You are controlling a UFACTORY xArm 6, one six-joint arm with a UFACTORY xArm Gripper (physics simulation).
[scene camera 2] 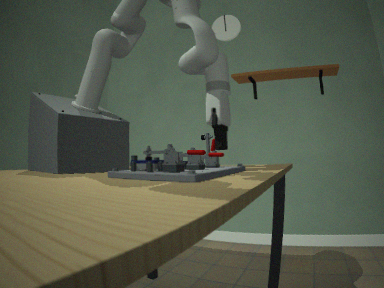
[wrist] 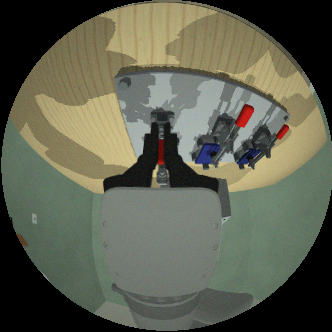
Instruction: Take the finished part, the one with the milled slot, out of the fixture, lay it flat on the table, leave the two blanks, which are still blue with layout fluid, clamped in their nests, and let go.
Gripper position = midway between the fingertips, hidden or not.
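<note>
I can see my gripper (scene camera 2: 221,149), and the wrist view gives me the gripper (wrist: 160,129) as well. There is also a fixture plate (wrist: 196,99).
</note>
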